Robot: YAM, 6 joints.
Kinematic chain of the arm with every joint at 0, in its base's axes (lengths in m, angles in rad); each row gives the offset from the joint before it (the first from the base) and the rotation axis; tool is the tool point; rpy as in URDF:
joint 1: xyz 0 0 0.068 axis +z
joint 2: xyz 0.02 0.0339 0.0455 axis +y
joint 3: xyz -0.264 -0.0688 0 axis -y
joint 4: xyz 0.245 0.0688 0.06 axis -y
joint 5: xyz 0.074 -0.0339 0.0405 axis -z
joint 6: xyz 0.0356 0 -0.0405 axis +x
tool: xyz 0 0 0 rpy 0 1.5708 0
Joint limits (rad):
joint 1: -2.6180..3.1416
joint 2: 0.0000..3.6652
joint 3: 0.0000..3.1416
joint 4: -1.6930..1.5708
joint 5: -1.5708..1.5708
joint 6: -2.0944..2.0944
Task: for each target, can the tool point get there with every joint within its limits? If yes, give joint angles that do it. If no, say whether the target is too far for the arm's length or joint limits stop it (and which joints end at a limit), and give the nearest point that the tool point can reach.
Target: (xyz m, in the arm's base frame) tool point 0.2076 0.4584 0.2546
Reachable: yes | joints 1.0768 2.2090 1.8230 -0.0415 -1.3265 0.8567
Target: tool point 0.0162 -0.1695 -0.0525
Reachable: yes | joints -1.3190 2.5555 0.7662 -0.6927 0.8411 0.6897
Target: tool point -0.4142 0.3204 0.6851
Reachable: no: too far | nearest point -0.3431 0.2654 0.5831 | short by 0.136 m
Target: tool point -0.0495 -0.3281 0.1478
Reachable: yes | joints -1.7360 1.9752 1.3203 -1.1273 -0.1448 0.0633
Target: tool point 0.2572 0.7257 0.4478
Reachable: no: too far | nearest point 0.1976 0.5576 0.3683 | short by 0.195 m
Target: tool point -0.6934 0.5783 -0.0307
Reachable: no: too far | nearest point -0.4897 0.4084 0.0126 | short by 0.269 m
